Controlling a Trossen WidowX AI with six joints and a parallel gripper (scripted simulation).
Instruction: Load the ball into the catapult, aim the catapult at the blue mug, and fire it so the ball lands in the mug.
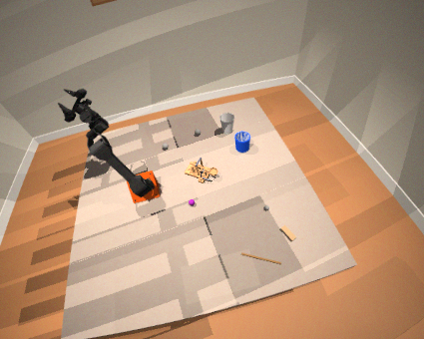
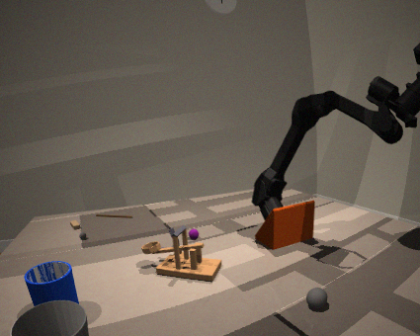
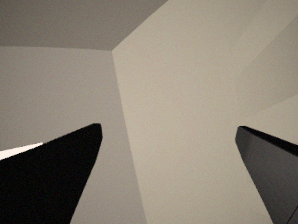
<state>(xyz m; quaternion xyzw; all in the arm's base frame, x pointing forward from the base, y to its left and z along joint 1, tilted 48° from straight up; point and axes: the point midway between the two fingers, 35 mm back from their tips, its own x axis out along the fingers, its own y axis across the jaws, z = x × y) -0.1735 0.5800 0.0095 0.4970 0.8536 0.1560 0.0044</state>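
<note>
My gripper tip is now 56 cm short of the catapult frame, 40 cm to the left of it and 41 cm above it. From my gripper tip the other things lie so: purple ball: 45 cm ahead, 57 cm to the right, 48 cm below; wooden catapult: 57 cm ahead, 43 cm to the right, 44 cm below; grey mug: 84 cm ahead, 15 cm to the right, 46 cm below.
</note>
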